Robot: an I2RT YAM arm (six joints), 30 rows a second.
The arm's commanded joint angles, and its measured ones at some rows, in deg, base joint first. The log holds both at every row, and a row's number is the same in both.
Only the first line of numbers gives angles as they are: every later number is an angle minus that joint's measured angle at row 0.
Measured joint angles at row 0:
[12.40 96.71 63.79 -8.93 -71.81 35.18]
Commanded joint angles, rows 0 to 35:
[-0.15 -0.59 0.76 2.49 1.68 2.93]
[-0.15 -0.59 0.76 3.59 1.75 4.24]
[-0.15 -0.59 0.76 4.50 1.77 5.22]
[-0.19 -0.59 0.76 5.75 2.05 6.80]
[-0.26 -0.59 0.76 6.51 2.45 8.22]
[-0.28 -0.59 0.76 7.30 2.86 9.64]
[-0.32 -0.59 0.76 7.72 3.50 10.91]
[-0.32 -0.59 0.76 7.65 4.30 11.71]
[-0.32 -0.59 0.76 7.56 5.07 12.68]
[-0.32 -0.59 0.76 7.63 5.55 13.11]
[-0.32 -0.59 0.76 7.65 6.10 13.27]
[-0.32 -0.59 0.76 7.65 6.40 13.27]
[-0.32 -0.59 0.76 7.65 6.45 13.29]
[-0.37 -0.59 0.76 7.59 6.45 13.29]
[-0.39 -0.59 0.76 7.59 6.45 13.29]
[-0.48 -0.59 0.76 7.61 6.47 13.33]
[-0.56 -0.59 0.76 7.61 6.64 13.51]
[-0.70 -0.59 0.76 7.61 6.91 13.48]
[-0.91 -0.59 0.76 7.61 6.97 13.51]
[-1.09 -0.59 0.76 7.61 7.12 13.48]
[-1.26 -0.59 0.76 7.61 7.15 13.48]
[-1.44 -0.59 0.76 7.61 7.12 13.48]
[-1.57 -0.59 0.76 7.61 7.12 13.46]
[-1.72 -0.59 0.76 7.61 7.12 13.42]
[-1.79 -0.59 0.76 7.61 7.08 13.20]
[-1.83 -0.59 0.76 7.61 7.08 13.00]
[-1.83 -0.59 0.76 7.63 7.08 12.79]
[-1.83 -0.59 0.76 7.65 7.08 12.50]
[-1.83 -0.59 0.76 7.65 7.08 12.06]
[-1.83 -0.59 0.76 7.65 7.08 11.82]
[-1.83 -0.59 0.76 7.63 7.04 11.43]
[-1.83 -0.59 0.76 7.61 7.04 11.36]
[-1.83 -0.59 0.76 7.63 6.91 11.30]
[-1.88 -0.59 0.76 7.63 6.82 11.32]
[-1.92 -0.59 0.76 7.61 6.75 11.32]
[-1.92 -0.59 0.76 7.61 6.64 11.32]
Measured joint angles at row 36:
[0.18 0.00 -1.18 5.42 -0.29 13.40]
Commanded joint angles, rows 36 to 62:
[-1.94 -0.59 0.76 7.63 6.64 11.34]
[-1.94 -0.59 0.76 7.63 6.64 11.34]
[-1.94 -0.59 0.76 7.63 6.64 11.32]
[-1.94 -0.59 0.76 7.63 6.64 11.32]
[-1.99 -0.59 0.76 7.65 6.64 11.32]
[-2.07 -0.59 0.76 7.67 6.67 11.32]
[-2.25 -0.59 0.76 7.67 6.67 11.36]
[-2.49 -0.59 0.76 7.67 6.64 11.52]
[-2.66 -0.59 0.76 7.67 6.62 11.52]
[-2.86 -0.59 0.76 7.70 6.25 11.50]
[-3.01 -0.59 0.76 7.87 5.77 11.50]
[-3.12 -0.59 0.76 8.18 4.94 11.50]
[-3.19 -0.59 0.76 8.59 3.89 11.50]
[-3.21 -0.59 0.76 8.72 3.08 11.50]
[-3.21 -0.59 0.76 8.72 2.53 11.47]
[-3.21 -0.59 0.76 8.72 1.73 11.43]
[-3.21 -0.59 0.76 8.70 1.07 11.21]
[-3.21 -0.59 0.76 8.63 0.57 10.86]
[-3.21 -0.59 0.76 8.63 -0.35 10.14]
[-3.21 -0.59 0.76 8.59 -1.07 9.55]
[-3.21 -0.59 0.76 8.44 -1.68 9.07]
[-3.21 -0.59 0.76 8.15 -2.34 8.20]
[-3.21 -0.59 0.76 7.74 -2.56 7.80]
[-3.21 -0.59 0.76 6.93 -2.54 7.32]
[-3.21 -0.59 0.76 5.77 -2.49 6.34]
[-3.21 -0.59 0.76 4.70 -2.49 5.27]
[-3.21 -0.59 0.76 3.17 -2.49 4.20]
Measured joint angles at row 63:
[-3.36 0.00 -0.70 4.53 -0.83 8.11]
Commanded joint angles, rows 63 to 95:
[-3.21 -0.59 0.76 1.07 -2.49 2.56]
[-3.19 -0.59 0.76 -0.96 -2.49 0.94]
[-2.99 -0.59 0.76 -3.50 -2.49 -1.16]
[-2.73 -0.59 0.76 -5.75 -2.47 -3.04]
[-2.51 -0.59 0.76 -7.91 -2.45 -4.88]
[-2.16 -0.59 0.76 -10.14 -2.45 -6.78]
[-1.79 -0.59 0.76 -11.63 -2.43 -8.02]
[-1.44 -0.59 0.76 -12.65 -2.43 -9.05]
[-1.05 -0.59 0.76 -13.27 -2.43 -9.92]
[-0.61 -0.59 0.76 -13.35 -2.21 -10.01]
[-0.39 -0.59 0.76 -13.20 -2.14 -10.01]
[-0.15 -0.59 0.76 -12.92 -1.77 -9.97]
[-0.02 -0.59 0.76 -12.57 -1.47 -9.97]
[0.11 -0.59 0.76 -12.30 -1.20 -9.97]
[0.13 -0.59 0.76 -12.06 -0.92 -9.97]
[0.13 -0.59 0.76 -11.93 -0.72 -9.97]
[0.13 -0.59 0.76 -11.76 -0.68 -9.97]
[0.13 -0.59 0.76 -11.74 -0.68 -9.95]
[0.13 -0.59 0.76 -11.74 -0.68 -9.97]
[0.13 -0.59 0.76 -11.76 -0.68 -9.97]
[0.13 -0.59 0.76 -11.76 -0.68 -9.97]
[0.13 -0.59 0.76 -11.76 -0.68 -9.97]
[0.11 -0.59 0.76 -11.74 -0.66 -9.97]
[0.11 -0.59 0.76 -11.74 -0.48 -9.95]
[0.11 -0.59 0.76 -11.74 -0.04 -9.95]
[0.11 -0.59 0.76 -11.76 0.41 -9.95]
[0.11 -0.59 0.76 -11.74 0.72 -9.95]
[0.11 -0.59 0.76 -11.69 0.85 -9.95]
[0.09 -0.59 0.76 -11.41 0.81 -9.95]
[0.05 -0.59 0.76 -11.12 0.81 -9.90]
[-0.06 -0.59 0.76 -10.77 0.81 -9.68]
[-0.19 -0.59 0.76 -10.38 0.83 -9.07]
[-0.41 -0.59 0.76 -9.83 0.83 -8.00]
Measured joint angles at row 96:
[-0.24 0.00 -0.20 -11.23 -1.07 -8.79]
